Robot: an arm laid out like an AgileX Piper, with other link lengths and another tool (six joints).
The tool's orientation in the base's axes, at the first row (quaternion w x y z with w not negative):
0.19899, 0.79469, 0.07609, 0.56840
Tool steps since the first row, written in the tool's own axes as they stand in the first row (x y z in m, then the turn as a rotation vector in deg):
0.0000, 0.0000, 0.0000, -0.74, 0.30, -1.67
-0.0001, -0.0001, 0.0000, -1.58, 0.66, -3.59
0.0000, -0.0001, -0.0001, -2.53, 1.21, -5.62
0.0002, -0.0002, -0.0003, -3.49, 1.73, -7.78
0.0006, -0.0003, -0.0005, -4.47, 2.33, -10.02
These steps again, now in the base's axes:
0.0000, 0.0000, 0.0000, -1.84, -0.15, -0.07
0.0000, 0.0001, -0.0001, -3.96, -0.32, -0.13
-0.0001, 0.0001, 0.0000, -6.24, -0.69, -0.18
-0.0002, 0.0003, 0.0002, -8.64, -1.00, -0.21
-0.0002, 0.0006, 0.0005, -11.13, -1.37, -0.21

